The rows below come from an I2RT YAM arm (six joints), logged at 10 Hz.
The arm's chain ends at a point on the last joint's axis. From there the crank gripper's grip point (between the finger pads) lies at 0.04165 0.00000 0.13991 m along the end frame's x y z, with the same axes.
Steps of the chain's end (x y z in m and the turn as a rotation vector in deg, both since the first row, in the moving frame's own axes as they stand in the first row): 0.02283 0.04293 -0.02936 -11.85 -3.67 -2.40; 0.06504 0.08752 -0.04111 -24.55 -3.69 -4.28; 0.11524 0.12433 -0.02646 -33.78 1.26 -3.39; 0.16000 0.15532 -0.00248 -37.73 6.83 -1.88; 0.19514 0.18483 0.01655 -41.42 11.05 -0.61; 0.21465 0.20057 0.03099 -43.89 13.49 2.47; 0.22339 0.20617 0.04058 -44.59 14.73 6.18; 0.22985 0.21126 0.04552 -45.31 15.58 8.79; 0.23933 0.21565 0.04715 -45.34 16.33 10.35; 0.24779 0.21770 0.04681 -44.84 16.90 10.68; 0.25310 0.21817 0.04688 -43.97 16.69 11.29
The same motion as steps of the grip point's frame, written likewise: 0.01442 0.07036 -0.02980 -11.85 -3.67 -2.40; 0.05832 0.14344 -0.05078 -24.55 -3.69 -4.28; 0.12043 0.19939 -0.05026 -33.78 1.26 -3.39; 0.17661 0.23761 -0.03682 -37.73 6.83 -1.88; 0.21945 0.27348 -0.02797 -41.42 11.05 -0.61; 0.24085 0.29533 -0.02102 -43.89 13.49 2.47; 0.24833 0.30496 -0.01498 -44.59 14.73 6.18; 0.25358 0.31322 -0.01291 -45.31 15.58 8.79; 0.26284 0.31881 -0.01262 -45.34 16.33 10.35; 0.27221 0.32022 -0.01289 -44.84 16.90 10.68; 0.27679 0.31990 -0.01123 -43.97 16.69 11.29
